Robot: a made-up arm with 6 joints.
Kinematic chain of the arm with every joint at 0, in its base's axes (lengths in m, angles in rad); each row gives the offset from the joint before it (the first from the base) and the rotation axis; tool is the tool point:
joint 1: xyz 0 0 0.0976 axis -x
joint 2: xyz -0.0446 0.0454 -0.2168 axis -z
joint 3: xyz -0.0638 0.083 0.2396 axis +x
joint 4: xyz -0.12 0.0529 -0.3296 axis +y
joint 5: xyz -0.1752 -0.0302 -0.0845 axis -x
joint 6: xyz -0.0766 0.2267 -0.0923 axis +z
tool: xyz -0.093 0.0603 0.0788
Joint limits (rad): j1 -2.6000..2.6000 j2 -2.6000..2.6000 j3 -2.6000..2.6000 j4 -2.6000..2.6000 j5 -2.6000..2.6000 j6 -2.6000..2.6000
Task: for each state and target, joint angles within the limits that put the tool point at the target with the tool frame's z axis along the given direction. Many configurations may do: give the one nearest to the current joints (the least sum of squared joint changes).
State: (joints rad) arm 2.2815 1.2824 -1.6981 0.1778 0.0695 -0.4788
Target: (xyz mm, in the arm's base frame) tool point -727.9 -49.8 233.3 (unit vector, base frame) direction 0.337 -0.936 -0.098
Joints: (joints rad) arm 2.6000 0.9200 -1.8627 -0.5009 0.1566 -0.7518
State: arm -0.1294 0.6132 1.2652 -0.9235 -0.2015 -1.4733
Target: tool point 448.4 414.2 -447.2 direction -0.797 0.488 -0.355
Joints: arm 0.7701 0.9034 0.8604 -1.3171 -0.1029 -0.8136
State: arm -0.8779 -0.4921 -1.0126 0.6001 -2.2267 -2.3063
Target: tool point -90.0 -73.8 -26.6 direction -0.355 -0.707 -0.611
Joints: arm -1.0411 -0.4896 -0.7231 1.3287 -2.4211 -2.3407
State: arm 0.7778 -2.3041 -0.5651 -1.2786 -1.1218 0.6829
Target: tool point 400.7 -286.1 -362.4 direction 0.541 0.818 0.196
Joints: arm 0.5359 -2.1784 -0.6259 -1.6408 -1.7587 0.5586
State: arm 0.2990 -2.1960 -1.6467 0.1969 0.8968 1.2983
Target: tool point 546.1 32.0 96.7 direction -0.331 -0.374 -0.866
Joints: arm 0.2757 -2.6000 -1.7018 0.5055 1.0999 1.9907
